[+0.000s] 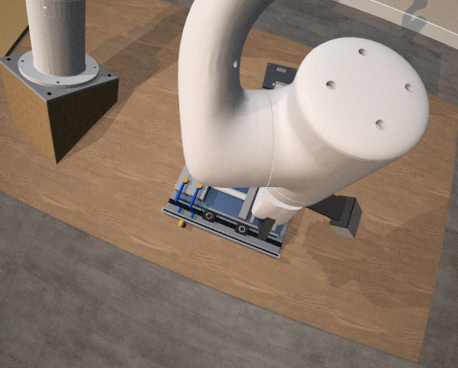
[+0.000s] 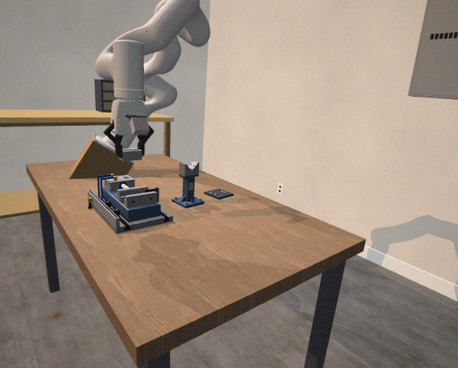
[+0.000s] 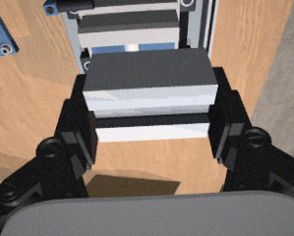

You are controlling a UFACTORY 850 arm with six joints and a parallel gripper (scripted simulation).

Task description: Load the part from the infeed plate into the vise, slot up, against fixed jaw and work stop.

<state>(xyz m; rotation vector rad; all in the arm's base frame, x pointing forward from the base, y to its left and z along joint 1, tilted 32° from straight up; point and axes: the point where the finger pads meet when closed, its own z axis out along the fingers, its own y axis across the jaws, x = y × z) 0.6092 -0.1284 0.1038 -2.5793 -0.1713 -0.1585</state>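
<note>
The fixed jaw lies 15 cm below my hand, 3 cm ahead of it and 2 cm to the left of it. Also, from my hand: work stop (14 cm below, 7 cm to the left, 1 cm behind); then part (right at my hand); then moving jaw (15 cm below, 3 cm behind, 1 cm to the left).
</note>
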